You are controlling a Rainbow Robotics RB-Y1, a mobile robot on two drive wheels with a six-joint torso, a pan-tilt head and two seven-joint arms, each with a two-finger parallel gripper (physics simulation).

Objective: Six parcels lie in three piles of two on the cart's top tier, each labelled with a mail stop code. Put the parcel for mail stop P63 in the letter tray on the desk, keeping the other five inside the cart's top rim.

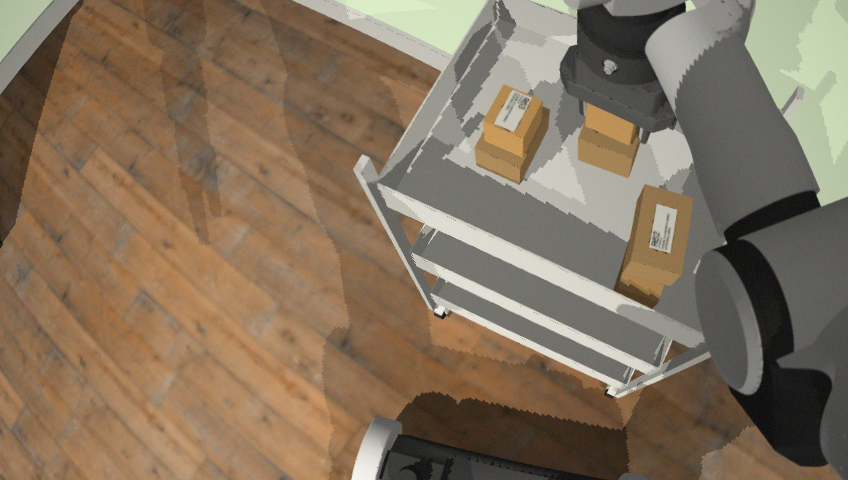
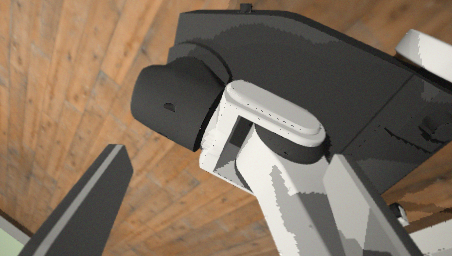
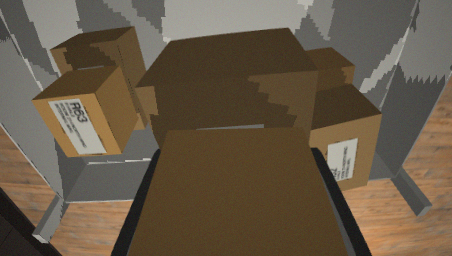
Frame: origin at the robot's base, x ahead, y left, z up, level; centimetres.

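Where they show: left gripper, fingertip midpoint: (image 2: pixel 228 162); right gripper, fingertip midpoint: (image 1: pixel 615 122) (image 3: pixel 237 161).
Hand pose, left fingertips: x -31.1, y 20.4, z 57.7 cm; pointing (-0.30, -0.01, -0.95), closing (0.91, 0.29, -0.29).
After its pixels a point has its place.
My right gripper (image 1: pixel 612 123) {x 45.0, y -1.3, z 81.6 cm} (image 3: pixel 237 161) {x 45.0, y -1.3, z 81.6 cm} is shut on an upper parcel (image 1: pixel 608 126) {x 42.5, y -0.4, z 84.7 cm} (image 3: pixel 235 200) {x 47.9, y -1.7, z 85.9 cm}, its label hidden. A lower parcel (image 1: pixel 605 153) {x 41.1, y -0.7, z 81.5 cm} (image 3: pixel 225 102) {x 49.1, y -1.9, z 82.8 cm} touches its underside and looks lifted with it above the cart's top tier (image 1: pixel 523 208) {x 39.1, y 7.3, z 66.3 cm}. At the left, parcel R63 (image 1: pixel 516 127) {x 44.5, y 9.4, z 76.3 cm} (image 3: pixel 82 125) {x 46.8, y 9.7, z 76.3 cm} sits on another parcel (image 1: pixel 499 163) {x 42.6, y 11.1, z 70.0 cm} (image 3: pixel 132 55) {x 48.7, y 6.9, z 68.8 cm}. At the right, parcel R62 (image 1: pixel 645 237) {x 35.1, y -7.0, z 76.5 cm} (image 3: pixel 345 135) {x 39.8, y -9.1, z 76.5 cm} sits on another parcel (image 1: pixel 639 288) {x 31.0, y -8.1, z 71.5 cm} (image 3: pixel 332 67) {x 43.0, y -10.3, z 71.3 cm}. My left gripper (image 2: pixel 228 162) {x -31.1, y 20.4, z 57.7 cm} is open and empty. Neither P63, letter tray nor desk shows.
The cart's near top rim (image 1: pixel 523 252) {x 31.7, y 5.8, z 72.7 cm} runs diagonally below the piles, with lower tiers (image 1: pixel 535 291) {x 35.9, y 4.0, z 39.8 cm} beneath. A corner post (image 1: pixel 364 166) {x 35.5, y 24.1, z 78.0 cm} sticks up at its left end. The dark robot base (image 2: pixel 300 65) {x -26.4, y 15.2, z 16.9 cm} and wooden floor (image 1: pixel 178 297) {x 22.0, y 90.0, z 0.1 cm} (image 2: pixel 65 75) {x -112.0, y -34.6, z 0.1 cm} also show.
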